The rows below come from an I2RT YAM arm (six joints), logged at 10 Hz.
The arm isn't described. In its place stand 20 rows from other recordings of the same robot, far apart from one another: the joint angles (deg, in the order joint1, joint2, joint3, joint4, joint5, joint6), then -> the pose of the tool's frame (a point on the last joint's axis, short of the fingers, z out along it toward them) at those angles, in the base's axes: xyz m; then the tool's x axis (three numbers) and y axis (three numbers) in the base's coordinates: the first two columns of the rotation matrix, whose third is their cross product.
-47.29 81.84 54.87 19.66 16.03 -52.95 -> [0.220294 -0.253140 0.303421 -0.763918 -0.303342 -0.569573 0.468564 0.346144 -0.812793]
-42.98 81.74 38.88 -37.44 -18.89 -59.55 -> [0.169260 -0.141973 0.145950 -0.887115 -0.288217 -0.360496 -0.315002 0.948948 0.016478]
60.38 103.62 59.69 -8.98 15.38 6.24 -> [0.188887 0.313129 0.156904 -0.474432 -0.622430 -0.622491 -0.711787 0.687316 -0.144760]
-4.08 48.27 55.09 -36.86 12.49 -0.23 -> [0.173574 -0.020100 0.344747 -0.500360 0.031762 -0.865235 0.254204 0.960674 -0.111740]
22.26 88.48 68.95 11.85 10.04 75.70 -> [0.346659 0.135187 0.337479 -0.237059 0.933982 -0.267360 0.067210 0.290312 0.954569]
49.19 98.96 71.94 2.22 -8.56 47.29 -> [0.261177 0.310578 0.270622 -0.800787 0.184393 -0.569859 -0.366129 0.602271 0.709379]
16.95 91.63 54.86 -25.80 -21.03 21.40 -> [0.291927 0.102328 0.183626 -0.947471 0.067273 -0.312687 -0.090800 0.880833 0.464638]
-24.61 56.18 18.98 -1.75 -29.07 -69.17 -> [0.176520 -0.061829 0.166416 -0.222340 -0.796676 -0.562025 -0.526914 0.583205 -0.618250]
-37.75 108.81 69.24 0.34 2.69 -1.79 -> [0.328748 -0.256657 0.184293 -0.519816 0.363023 -0.773308 0.624355 0.779281 -0.053863]
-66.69 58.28 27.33 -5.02 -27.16 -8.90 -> [0.097110 -0.184312 0.201455 -0.333423 0.425965 -0.841061 0.626888 0.766487 0.139678]
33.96 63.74 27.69 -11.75 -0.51 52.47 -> [0.174174 0.117687 0.173395 -0.821220 0.402998 -0.403967 0.143973 0.831390 0.536714]
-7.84 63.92 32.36 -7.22 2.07 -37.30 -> [0.227204 -0.032583 0.204885 -0.593084 -0.529643 -0.606407 -0.245375 0.836242 -0.490399]
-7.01 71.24 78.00 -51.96 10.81 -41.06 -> [0.245443 -0.036907 0.374578 -0.695931 -0.564479 -0.443895 -0.273303 0.779826 -0.563185]
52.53 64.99 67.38 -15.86 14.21 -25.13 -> [0.162791 0.198019 0.397636 0.136772 -0.498282 -0.856159 -0.625261 0.626935 -0.464760]
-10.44 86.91 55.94 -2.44 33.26 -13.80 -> [0.324280 -0.079603 0.245352 -0.669418 -0.079473 -0.738623 0.455216 0.741847 -0.492384]
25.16 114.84 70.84 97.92 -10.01 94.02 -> [0.371226 0.181206 0.314186 -0.561354 0.821651 -0.098849 -0.693871 -0.402193 0.597314]
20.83 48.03 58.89 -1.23 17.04 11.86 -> [0.171265 0.053999 0.432942 0.138635 0.262986 -0.954787 -0.100599 0.962850 0.250600]
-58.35 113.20 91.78 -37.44 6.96 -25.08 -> [0.222240 -0.368762 0.228952 -0.778892 0.461738 -0.424411 0.604735 0.732283 -0.313140]
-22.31 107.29 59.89 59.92 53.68 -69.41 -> [0.360359 -0.178872 0.246453 -0.821151 -0.262376 -0.506823 0.522725 0.010659 -0.852435]
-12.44 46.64 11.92 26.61 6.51 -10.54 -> [0.177413 -0.043270 0.199788 -0.194638 -0.143176 -0.970369 0.292975 0.935643 -0.196817]
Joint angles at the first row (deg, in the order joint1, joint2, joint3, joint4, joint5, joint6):
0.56, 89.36, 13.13, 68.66, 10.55, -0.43
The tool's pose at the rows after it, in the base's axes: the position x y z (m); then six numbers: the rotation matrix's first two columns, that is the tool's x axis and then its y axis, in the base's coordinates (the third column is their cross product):
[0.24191 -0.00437 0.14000 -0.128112 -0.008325 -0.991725 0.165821 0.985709 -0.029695]
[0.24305 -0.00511 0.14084 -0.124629 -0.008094 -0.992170 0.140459 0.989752 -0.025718]
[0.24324 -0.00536 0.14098 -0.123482 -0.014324 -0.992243 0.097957 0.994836 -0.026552]
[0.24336 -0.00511 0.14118 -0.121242 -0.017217 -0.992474 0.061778 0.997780 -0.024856]
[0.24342 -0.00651 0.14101 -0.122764 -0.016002 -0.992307 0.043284 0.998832 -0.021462]
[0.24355 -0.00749 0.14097 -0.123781 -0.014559 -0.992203 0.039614 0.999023 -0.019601]
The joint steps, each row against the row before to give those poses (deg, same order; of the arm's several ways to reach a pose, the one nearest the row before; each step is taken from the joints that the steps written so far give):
-0.11, 0.00, 0.02, 0.27, -0.42, 0.00
-0.46, 0.00, 0.24, -0.05, -1.94, -0.04
-0.48, 0.00, 0.00, 0.09, -2.91, -0.42
-0.29, 0.00, 0.00, 0.11, -2.36, -0.19
-0.57, 0.00, 0.02, -0.13, -1.64, 0.00
-0.30, 0.00, 0.04, -0.11, -0.53, 0.04

